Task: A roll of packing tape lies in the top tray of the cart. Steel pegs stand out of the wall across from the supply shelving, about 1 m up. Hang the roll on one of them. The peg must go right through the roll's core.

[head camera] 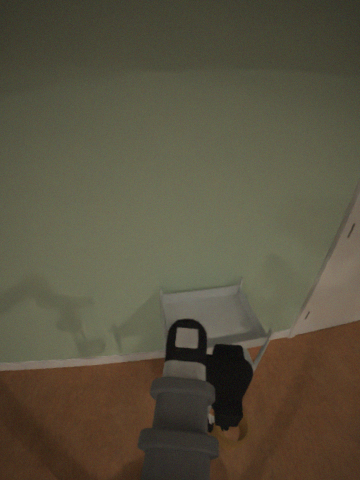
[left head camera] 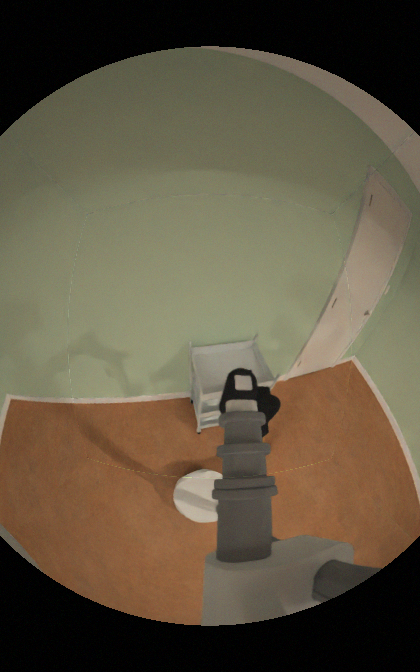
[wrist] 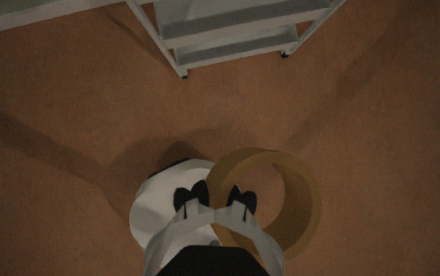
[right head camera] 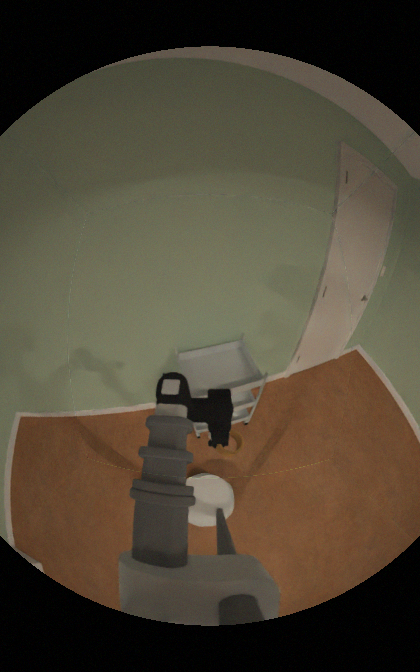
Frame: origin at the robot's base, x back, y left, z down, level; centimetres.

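Seen in the pictures: gripper, between the fingertips: [head camera: 214, 427] [wrist: 215, 196].
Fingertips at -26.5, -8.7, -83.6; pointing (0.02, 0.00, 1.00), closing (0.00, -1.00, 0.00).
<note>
A point is followed by its place in that frame, as x, y, z.
The roll of packing tape [head camera: 243, 431] {-25.8, -16.3, -84.5} [right head camera: 239, 444] [wrist: 302, 200] {-27.0, -16.5, -85.2} is a tan ring. My gripper [head camera: 217, 427] {-26.5, -8.7, -83.6} [right head camera: 218, 443] [wrist: 215, 196] {-26.5, -8.7, -83.6} is shut on its wall, one finger outside and the other inside the core. In the wrist view the core's opening faces the camera. The roll hangs in the air, apart from the cart, on the robot's side of it. The grey-white cart [head camera: 202, 295] {-90.8, -6.1, -66.1} [left head camera: 222, 346] [right head camera: 245, 384] [wrist: 250, 31] {-59.4, -15.9, -37.6} stands by the green wall, and its visible top tray holds no roll. The arm hides the fingers in the left head view. The pegs and supply shelving do not show.
A white round object [left head camera: 192, 492] [right head camera: 212, 500] [wrist: 157, 205] {-5.5, 10.5, -18.7} is low near the floor, under the arm and gripper. A pale door [head camera: 337, 280] {-118.2, -100.8, -58.8} [left head camera: 372, 245] [right head camera: 357, 240] is in the wall right of the cart. The telescoping arm [head camera: 180, 415] {-17.1, 0.0, -125.5} [left head camera: 244, 520] [right head camera: 160, 525] reaches forward toward the cart.
</note>
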